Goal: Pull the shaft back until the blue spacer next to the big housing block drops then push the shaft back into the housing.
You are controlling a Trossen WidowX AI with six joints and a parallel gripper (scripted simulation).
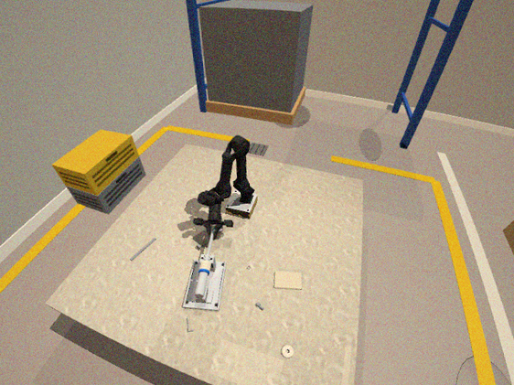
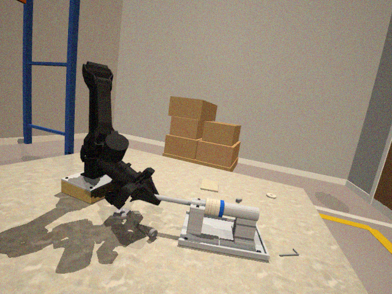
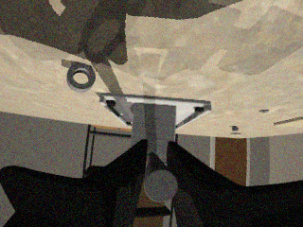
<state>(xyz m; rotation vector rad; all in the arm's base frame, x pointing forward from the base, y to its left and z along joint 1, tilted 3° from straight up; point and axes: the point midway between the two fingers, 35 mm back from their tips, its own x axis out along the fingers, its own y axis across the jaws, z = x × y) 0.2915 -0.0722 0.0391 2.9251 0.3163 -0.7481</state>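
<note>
Now: the grey shaft 70 mm ahead of my gripper tip, 20 mm to the left of it and 20 mm above it. Also, from my gripper tip: blue spacer 170 mm ahead, 40 mm to the left, 20 mm above; grey washer 110 mm behind, 20 mm to the right, 60 mm below; nut 20 mm ahead, 70 mm to the right, 50 mm below.
</note>
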